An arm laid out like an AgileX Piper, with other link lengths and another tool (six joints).
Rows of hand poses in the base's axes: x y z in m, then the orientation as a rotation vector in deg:
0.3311, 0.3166, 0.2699, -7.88, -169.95, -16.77
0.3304, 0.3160, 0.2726, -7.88, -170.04, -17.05
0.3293, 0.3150, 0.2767, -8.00, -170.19, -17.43
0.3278, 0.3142, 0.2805, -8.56, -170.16, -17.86
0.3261, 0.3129, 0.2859, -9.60, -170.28, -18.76
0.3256, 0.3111, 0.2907, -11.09, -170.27, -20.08
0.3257, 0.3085, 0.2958, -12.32, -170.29, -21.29
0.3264, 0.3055, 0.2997, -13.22, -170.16, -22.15
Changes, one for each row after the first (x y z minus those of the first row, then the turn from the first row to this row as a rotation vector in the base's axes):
-0.0007, -0.0006, 0.0027, 0.17, -0.12, -0.02
-0.0018, -0.0016, 0.0068, 0.40, -0.32, -0.14
-0.0033, -0.0024, 0.0106, 0.66, -0.33, -0.53
-0.0050, -0.0037, 0.0160, 1.17, -0.55, -1.29
-0.0055, -0.0055, 0.0208, 1.96, -0.71, -2.36
-0.0054, -0.0081, 0.0259, 2.67, -0.90, -3.25
-0.0047, -0.0111, 0.0298, 3.20, -0.91, -3.90

